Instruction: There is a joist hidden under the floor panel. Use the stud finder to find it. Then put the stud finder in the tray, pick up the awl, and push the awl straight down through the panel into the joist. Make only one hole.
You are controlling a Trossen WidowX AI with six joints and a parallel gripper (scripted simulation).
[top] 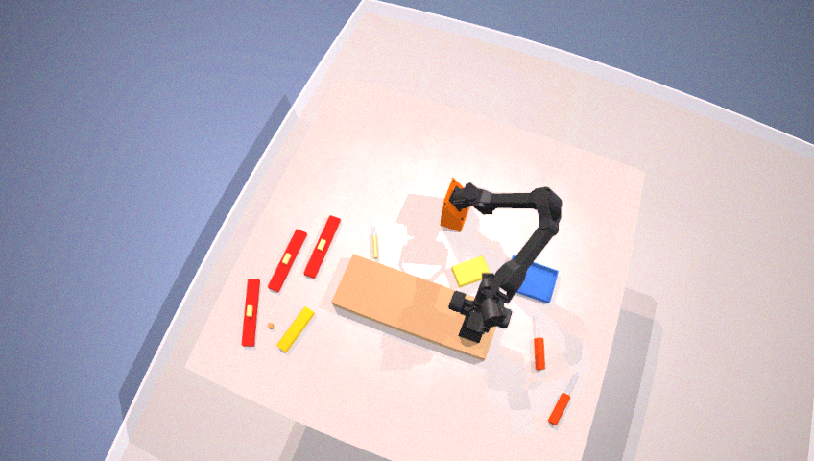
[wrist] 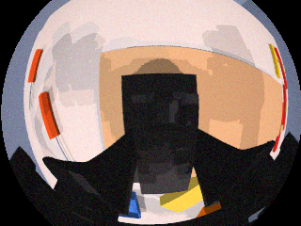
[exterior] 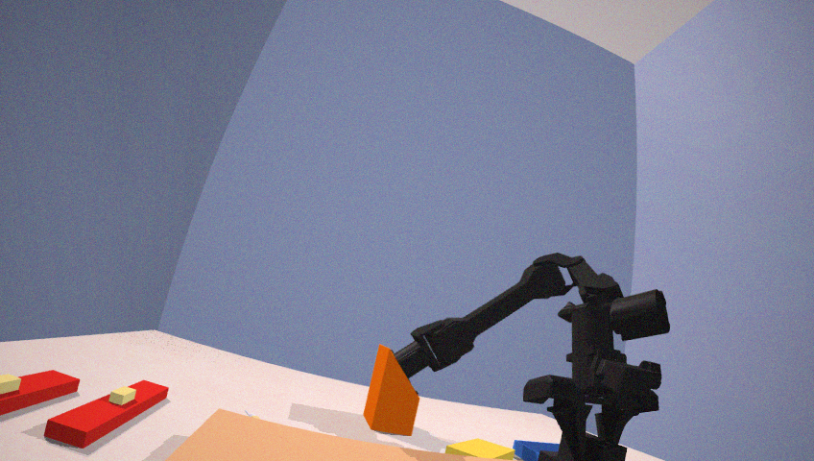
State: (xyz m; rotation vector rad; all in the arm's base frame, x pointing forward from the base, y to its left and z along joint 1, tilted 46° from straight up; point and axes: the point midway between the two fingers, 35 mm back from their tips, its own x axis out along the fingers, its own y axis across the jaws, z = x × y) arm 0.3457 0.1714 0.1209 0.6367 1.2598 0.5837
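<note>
Right now my gripper tip is 230 mm past the blue tray, 120 mm to the right of it and 50 mm above it. From my gripper tip the other things lie so: yellow block 170 mm behind, 80 mm to the right, 50 mm below; awl 160 mm behind, 420 mm to the right, 60 mm below; stud finder 10 mm ahead, 20 mm above.
</note>
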